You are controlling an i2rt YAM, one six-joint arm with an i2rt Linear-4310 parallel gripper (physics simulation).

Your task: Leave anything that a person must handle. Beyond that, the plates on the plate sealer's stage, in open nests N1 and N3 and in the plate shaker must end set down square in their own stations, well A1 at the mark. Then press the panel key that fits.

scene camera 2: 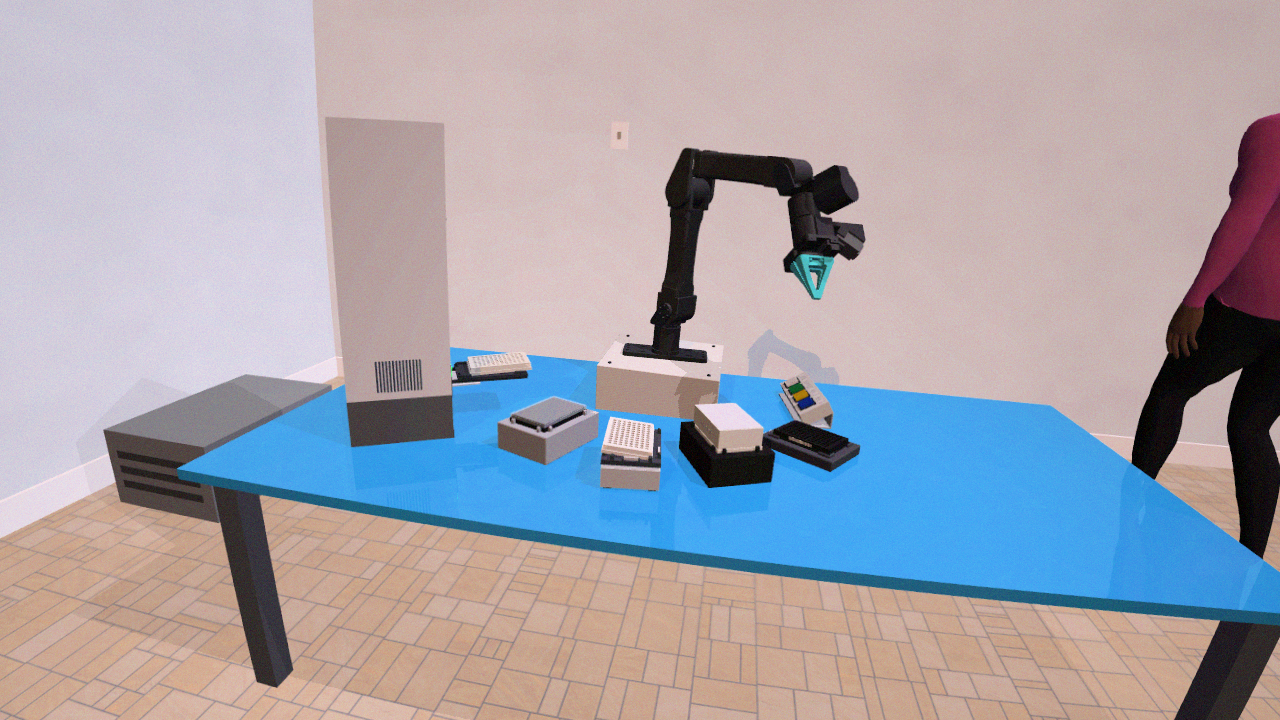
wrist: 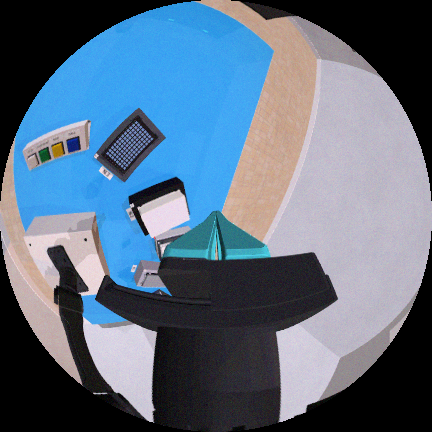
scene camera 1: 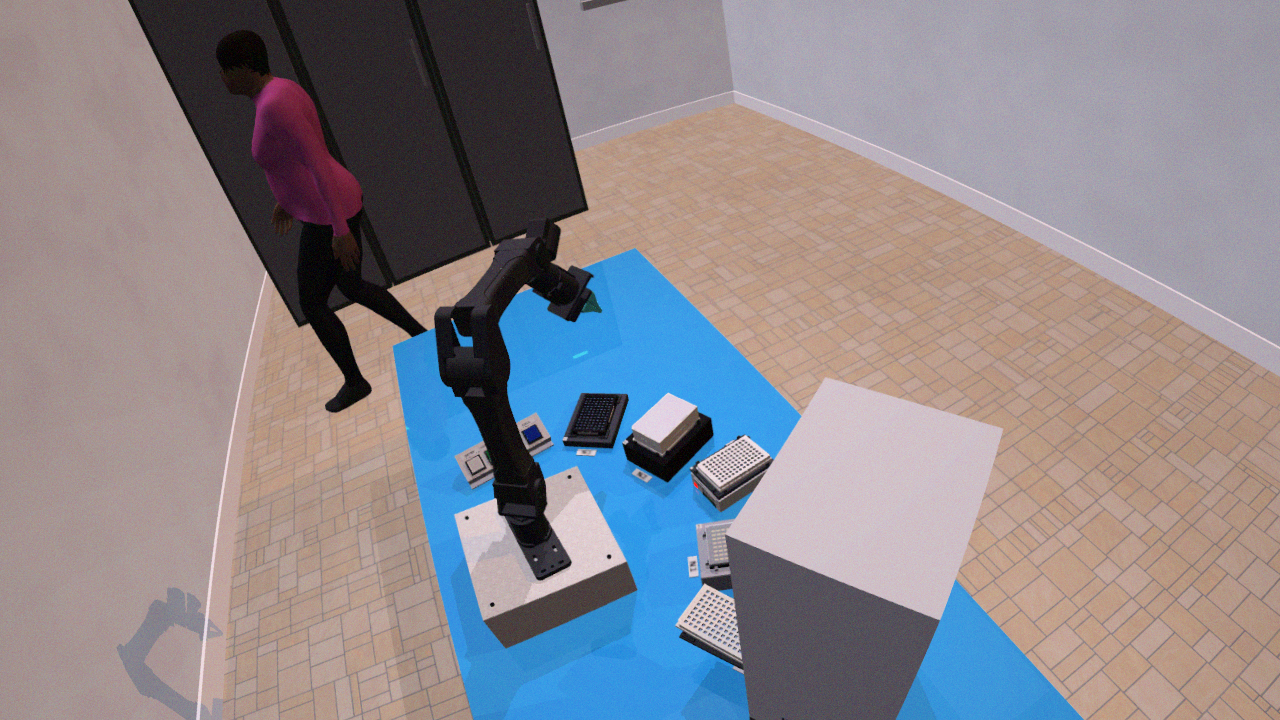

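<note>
My gripper (scene camera 1: pixel 597 308) (scene camera 2: pixel 816 296) (wrist: pixel 215 216) is shut and empty, high above the table. A dark plate (scene camera 1: pixel 597 415) (scene camera 2: pixel 810 437) (wrist: pixel 130 144) sits in a low dark nest; its label seems to read N3. A thick white plate or stack (scene camera 1: pixel 664 422) (scene camera 2: pixel 727 426) (wrist: pixel 165 214) sits on a black block. A white plate (scene camera 1: pixel 732 462) (scene camera 2: pixel 629 436) sits on a pale block. A grey block (scene camera 2: pixel 547 438) bears a grey-looking plate (scene camera 2: pixel 547 412). Another white plate (scene camera 1: pixel 711 617) (scene camera 2: pixel 498 361) lies on a black device. The key panel (scene camera 1: pixel 533 435) (scene camera 2: pixel 806 401) (wrist: pixel 58 148) has white, green, yellow and blue keys. A1 marks are unreadable.
A tall grey tower (scene camera 1: pixel 859 492) (scene camera 2: pixel 389 241) stands on the blue table and hides part of the stations in scene view 1. The arm's pale base (scene camera 1: pixel 590 555) (scene camera 2: pixel 657 385) stands beside them. A person in pink (scene camera 1: pixel 299 161) (scene camera 2: pixel 1257 223) is close to the table's panel end.
</note>
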